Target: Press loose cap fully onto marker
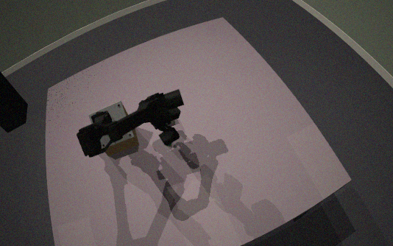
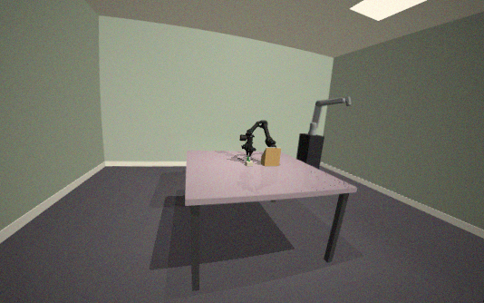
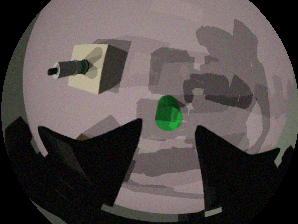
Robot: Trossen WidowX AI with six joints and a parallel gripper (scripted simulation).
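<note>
Right now the green marker cap is 4 cm below my gripper tip. The rest, counted from my gripper tip: holder block (3 cm ahead, 12 cm to the left, 5 cm below).
</note>
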